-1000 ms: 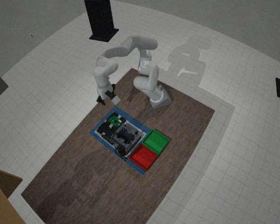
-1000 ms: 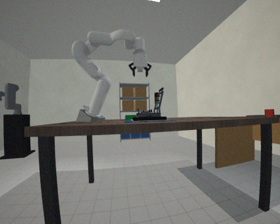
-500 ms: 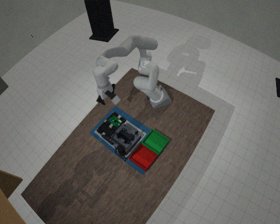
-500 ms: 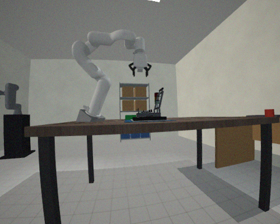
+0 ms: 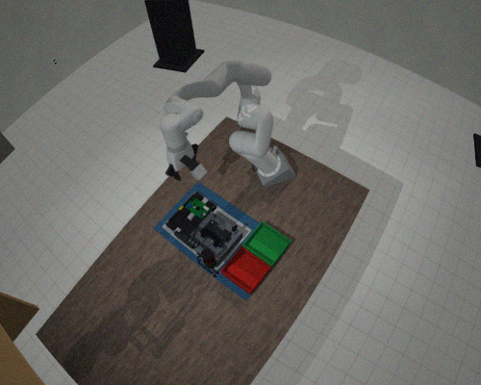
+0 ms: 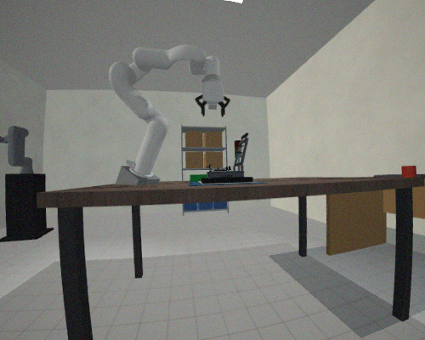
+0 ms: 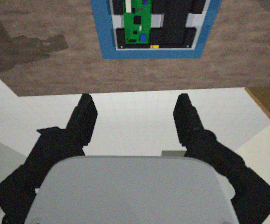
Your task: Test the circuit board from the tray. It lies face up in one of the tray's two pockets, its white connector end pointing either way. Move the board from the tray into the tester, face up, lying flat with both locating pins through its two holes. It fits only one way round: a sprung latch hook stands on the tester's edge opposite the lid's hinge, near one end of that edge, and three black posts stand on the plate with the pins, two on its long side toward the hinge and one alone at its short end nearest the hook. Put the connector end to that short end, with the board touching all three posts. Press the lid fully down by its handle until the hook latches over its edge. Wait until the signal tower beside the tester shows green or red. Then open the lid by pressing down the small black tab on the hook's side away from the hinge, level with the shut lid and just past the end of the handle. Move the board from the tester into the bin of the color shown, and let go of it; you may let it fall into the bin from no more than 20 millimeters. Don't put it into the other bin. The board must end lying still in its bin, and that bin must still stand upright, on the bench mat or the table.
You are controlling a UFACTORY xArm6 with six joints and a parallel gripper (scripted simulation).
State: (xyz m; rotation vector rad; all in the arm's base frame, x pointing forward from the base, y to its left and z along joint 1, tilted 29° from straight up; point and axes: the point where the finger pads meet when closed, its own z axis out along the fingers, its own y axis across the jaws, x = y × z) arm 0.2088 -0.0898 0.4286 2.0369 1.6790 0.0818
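Right now my hand is 310 mm above the green circuit board. The rest, counted from my hand: tester lid 220 mm ahead, 150 mm below, 120 mm to the left; then tester plate 260 mm below, 150 mm to the left, 110 mm ahead; then black latch block 250 mm below, 220 mm to the left, 60 mm ahead.
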